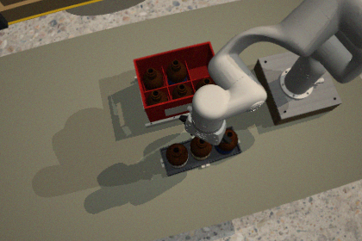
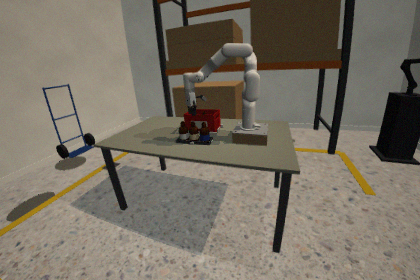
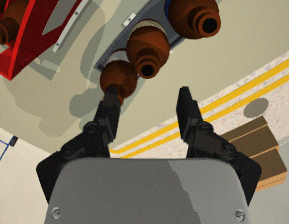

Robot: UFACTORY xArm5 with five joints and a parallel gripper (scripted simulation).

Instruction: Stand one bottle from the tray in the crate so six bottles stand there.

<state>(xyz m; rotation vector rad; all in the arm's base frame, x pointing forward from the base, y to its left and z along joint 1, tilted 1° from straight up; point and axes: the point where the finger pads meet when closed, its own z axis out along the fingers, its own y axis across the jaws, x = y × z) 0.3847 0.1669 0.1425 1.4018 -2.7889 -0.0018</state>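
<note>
Right now my hand is 22 cm above the dark tray. From my hand the other things lie so: crate (23 cm to the right, 15 cm below, 4 cm ahead).
</note>
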